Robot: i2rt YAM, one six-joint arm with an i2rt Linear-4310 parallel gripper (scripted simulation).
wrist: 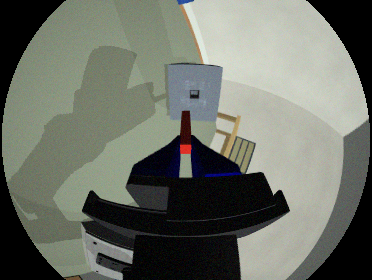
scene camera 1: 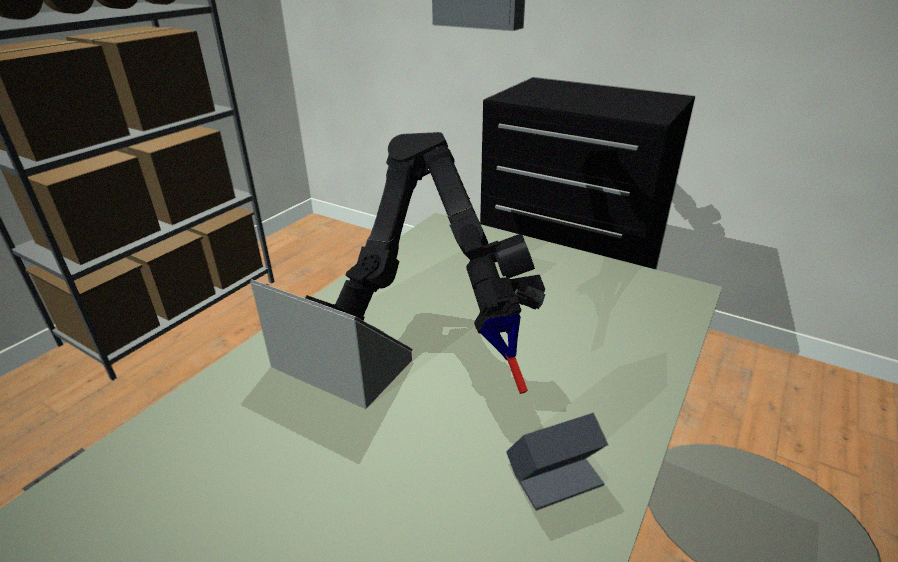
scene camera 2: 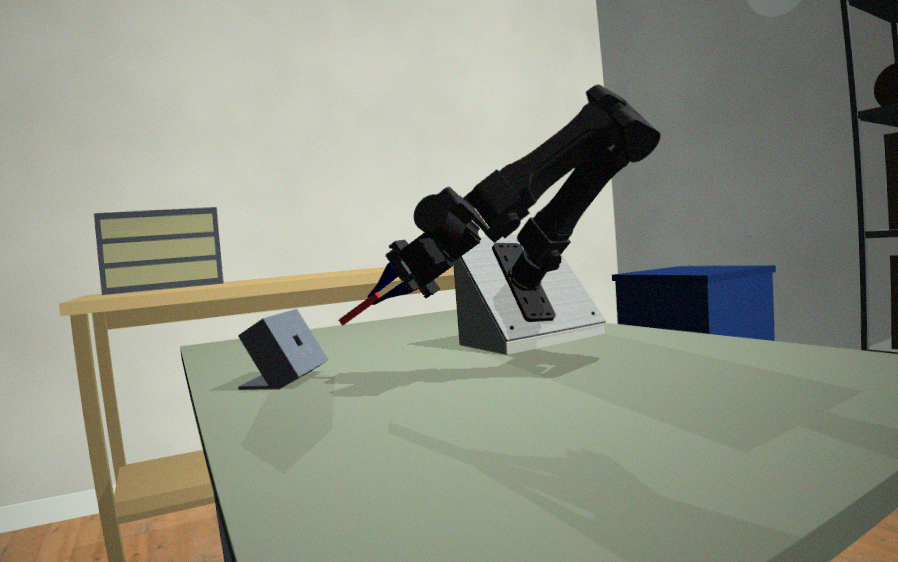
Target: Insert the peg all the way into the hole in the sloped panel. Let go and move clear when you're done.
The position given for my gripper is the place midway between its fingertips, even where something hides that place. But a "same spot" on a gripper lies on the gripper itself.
my gripper: wrist; scene camera 1 511, 358; scene camera 2
same spot on my gripper: (scene camera 2: 388, 275) = (wrist: 209, 158)
